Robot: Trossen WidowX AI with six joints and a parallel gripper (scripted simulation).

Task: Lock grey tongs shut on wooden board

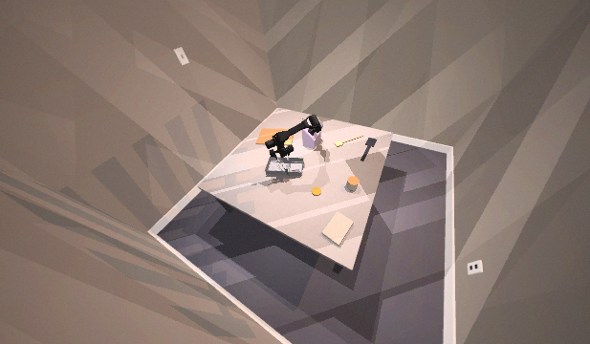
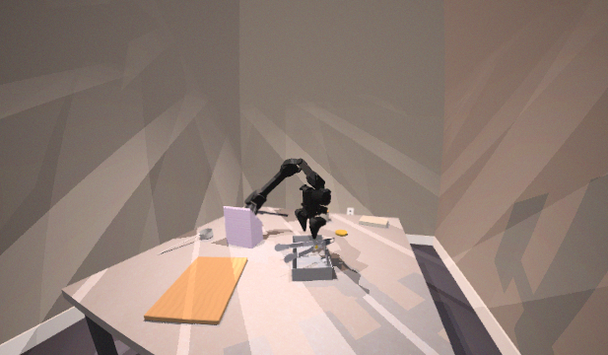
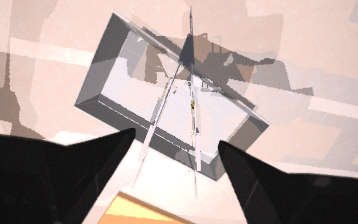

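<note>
My gripper tip is now 10 cm above the roasting tin. From my gripper tip the other things lie so: wooden board 36 cm behind, 25 cm to the right, 12 cm below; then orange disc 15 cm ahead, 32 cm to the left, 12 cm below; then small jar 2 cm ahead, 56 cm to the left, 9 cm below.
</note>
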